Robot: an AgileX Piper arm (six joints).
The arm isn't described. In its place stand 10 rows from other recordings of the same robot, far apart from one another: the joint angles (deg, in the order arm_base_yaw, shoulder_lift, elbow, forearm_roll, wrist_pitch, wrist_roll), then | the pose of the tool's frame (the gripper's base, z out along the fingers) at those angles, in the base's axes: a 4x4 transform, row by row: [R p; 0 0 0 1], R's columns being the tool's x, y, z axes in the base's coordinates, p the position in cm.
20.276 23.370 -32.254 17.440 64.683 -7.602 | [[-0.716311 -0.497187 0.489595 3.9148], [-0.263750 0.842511 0.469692 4.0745], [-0.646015 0.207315 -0.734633 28.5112], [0 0 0 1]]
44.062 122.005 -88.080 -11.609 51.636 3.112 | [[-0.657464 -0.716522 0.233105 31.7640], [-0.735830 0.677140 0.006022 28.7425], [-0.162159 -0.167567 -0.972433 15.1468], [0 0 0 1]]
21.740 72.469 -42.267 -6.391 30.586 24.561 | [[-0.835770 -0.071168 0.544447 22.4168], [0.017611 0.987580 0.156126 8.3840], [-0.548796 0.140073 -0.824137 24.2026], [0 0 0 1]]
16.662 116.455 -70.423 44.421 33.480 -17.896 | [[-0.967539 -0.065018 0.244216 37.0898], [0.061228 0.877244 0.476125 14.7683], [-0.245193 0.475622 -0.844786 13.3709], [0 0 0 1]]
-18.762 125.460 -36.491 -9.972 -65.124 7.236 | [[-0.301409 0.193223 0.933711 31.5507], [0.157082 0.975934 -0.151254 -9.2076], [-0.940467 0.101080 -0.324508 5.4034], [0 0 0 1]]
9.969 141.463 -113.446 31.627 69.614 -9.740 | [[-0.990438 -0.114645 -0.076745 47.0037], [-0.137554 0.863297 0.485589 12.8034], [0.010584 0.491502 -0.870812 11.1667], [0 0 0 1]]
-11.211 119.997 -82.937 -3.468 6.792 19.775 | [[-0.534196 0.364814 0.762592 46.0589], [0.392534 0.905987 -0.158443 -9.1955], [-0.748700 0.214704 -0.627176 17.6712], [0 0 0 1]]
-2.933 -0.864 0.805 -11.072 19.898 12.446 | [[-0.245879 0.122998 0.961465 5.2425], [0.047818 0.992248 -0.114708 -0.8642], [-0.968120 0.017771 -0.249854 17.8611], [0 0 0 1]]
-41.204 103.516 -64.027 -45.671 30.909 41.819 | [[-0.625361 0.768207 0.137047 25.5236], [0.558877 0.563491 -0.608386 -26.7917], [-0.544591 -0.303869 -0.781719 19.3539], [0 0 0 1]]
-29.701 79.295 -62.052 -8.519 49.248 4.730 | [[-0.768994 0.527922 0.360481 23.7099], [0.421580 0.842715 -0.334816 -14.7001], [-0.480539 -0.105500 -0.870604 29.6730], [0 0 0 1]]
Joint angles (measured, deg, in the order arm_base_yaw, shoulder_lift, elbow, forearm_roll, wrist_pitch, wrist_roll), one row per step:
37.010, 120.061, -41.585, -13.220, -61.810, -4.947
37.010, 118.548, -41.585, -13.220, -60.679, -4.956
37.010, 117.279, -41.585, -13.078, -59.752, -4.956
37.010, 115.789, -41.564, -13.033, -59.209, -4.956
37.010, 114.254, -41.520, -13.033, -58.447, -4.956
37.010, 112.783, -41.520, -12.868, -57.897, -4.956
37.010, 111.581, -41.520, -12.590, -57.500, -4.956
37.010, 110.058, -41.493, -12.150, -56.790, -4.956
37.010, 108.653, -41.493, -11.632, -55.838, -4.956
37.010, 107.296, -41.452, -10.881, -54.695, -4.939
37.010, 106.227, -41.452, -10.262, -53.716, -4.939
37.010, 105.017, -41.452, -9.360, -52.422, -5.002
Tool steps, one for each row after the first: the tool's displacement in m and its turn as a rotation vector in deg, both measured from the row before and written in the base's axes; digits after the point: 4 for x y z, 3 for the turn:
0.0004, 0.0000, 0.0076, 0.045, -0.484, -0.075
0.0003, -0.0002, 0.0064, 0.097, -0.385, -0.202
0.0001, -0.0001, 0.0083, 0.486, -0.811, -0.084
-0.0002, -0.0003, 0.0082, 0.323, -0.694, -0.063
0.0000, -0.0004, 0.0083, 0.524, -0.776, -0.200
0.0000, -0.0005, 0.0068, 0.518, -0.630, -0.289
-0.0001, -0.0010, 0.0082, 0.526, -0.609, -0.462
-0.0001, -0.0011, 0.0072, 0.334, -0.341, -0.550
-0.0001, -0.0015, 0.0065, 0.259, -0.046, -0.768
-0.0001, -0.0012, 0.0051, 0.184, 0.005, -0.627
0.0000, -0.0017, 0.0055, 0.134, 0.172, -0.880

